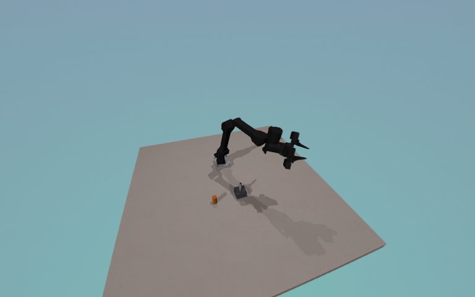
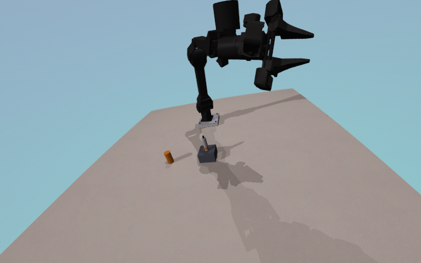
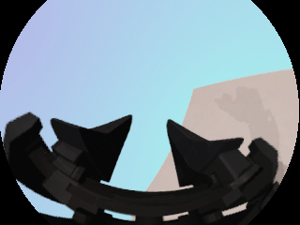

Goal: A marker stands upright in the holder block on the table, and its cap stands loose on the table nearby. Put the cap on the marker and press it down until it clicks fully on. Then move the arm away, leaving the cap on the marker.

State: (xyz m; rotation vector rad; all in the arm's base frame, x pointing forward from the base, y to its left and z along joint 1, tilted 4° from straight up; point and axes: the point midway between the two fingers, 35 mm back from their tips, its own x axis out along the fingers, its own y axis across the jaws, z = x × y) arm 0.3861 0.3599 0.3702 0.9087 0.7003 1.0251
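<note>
Now: gripper tip 490 mm to the left of the orange marker cap, 330 mm above it and 70 mm past it.
</note>
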